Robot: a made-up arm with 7 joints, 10 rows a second.
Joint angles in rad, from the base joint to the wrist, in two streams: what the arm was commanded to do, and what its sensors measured. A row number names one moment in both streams.
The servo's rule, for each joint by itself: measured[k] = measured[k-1] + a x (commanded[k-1-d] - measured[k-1]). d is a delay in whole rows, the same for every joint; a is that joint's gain. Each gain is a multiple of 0.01, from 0.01 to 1. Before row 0 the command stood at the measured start. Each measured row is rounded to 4 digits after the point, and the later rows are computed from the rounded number. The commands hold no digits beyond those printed.
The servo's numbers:
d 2
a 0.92 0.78 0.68 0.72 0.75 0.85 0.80
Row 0, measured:
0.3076 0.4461 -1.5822 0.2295 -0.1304 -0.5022 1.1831
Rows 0 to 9, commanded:
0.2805 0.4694 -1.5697 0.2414 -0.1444 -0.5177 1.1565
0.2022 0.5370 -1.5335 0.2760 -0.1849 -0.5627 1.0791
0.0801 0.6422 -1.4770 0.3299 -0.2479 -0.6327 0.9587
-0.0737 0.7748 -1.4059 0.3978 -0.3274 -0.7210 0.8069
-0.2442 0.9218 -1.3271 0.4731 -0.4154 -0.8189 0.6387
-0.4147 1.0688 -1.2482 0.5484 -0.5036 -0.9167 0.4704
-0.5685 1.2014 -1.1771 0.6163 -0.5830 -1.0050 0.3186
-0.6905 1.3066 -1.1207 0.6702 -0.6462 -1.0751 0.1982
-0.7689 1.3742 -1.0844 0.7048 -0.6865 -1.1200 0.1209
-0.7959 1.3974 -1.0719 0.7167 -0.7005 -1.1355 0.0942
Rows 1 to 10, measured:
0.3076 0.4461 -1.5822 0.2295 -0.1304 -0.5022 1.1831
0.3076 0.4461 -1.5822 0.2295 -0.1304 -0.5022 1.1831
0.2827 0.4643 -1.5737 0.2381 -0.1409 -0.5154 1.1618
0.2086 0.5210 -1.5464 0.2654 -0.1739 -0.5556 1.0956
0.0904 0.6155 -1.4992 0.3118 -0.2294 -0.6211 0.9861
-0.0606 0.7398 -1.4358 0.3737 -0.3029 -0.7060 0.8427
-0.2295 0.8818 -1.3619 0.4453 -0.3873 -0.8020 0.6795
-0.3999 1.0277 -1.2846 0.5195 -0.4745 -0.8995 0.5122
-0.5550 1.1632 -1.2115 0.5892 -0.5559 -0.9892 0.3573
-0.6797 1.2751 -1.1498 0.6475 -0.6236 -1.0622 0.2300

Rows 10 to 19, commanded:
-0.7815 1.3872 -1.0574 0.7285 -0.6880 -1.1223 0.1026
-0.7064 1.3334 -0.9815 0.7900 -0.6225 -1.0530 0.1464
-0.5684 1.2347 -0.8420 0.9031 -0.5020 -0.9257 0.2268
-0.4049 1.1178 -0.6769 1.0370 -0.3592 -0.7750 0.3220
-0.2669 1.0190 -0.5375 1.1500 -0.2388 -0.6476 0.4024
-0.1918 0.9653 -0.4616 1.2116 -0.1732 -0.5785 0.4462
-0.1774 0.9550 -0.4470 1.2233 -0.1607 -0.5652 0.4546
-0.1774 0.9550 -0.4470 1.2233 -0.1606 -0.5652 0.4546
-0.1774 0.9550 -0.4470 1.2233 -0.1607 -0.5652 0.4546
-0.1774 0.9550 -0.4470 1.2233 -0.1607 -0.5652 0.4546
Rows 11 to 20, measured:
-0.7618 1.3524 -1.1053 0.6888 -0.6708 -1.1113 0.1427
-0.7932 1.3875 -1.0826 0.7089 -0.6931 -1.1319 0.1039
-0.7824 1.3873 -1.0655 0.7230 -0.6893 -1.1237 0.1029
-0.7125 1.3453 -1.0084 0.7712 -0.6392 -1.0636 0.1377
-0.5799 1.2590 -0.8952 0.8662 -0.5363 -0.9464 0.2090
-0.4189 1.1489 -0.7468 0.9892 -0.4035 -0.8007 0.2994
-0.2791 1.0476 -0.6045 1.1050 -0.2800 -0.6706 0.3818
-0.1988 0.9834 -0.5073 1.1818 -0.1999 -0.5923 0.4333
-0.1791 0.9612 -0.4663 1.2117 -0.1705 -0.5693 0.4503
-0.1775 0.9564 -0.4532 1.2201 -0.1631 -0.5658 0.4537

